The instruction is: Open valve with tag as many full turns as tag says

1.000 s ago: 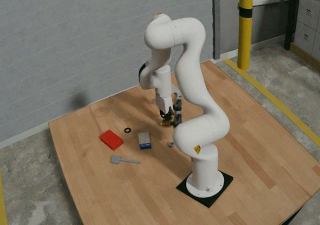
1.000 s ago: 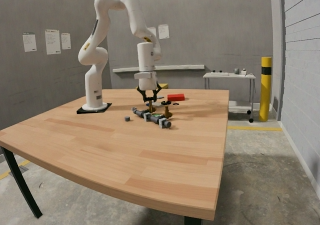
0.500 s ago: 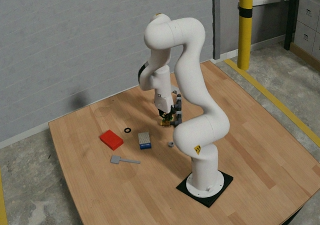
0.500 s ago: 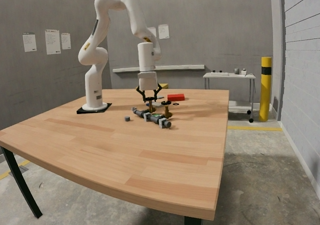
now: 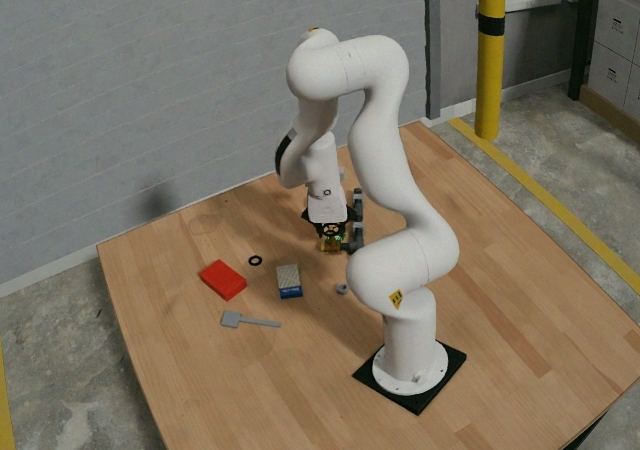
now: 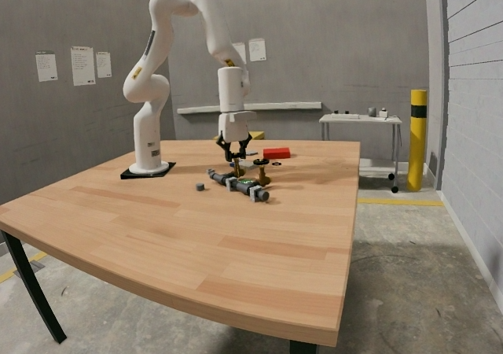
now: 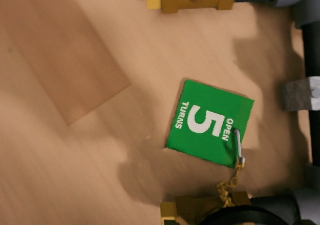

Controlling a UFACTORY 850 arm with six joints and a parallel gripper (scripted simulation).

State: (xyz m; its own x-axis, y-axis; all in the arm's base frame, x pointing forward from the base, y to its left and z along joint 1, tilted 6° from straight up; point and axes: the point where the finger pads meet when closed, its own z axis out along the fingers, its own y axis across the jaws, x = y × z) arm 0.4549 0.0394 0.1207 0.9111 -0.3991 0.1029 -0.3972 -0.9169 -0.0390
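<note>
The green tag lies 5 cm ahead of my hand, 3 cm to the right of it and 9 cm below it. The rest, counted from my hand: red block 33 cm to the left, 8 cm below; grey paddle-shaped tool 16 cm behind, 30 cm to the left, 9 cm below; blue-and-grey box 7 cm behind, 15 cm to the left, 8 cm below.
</note>
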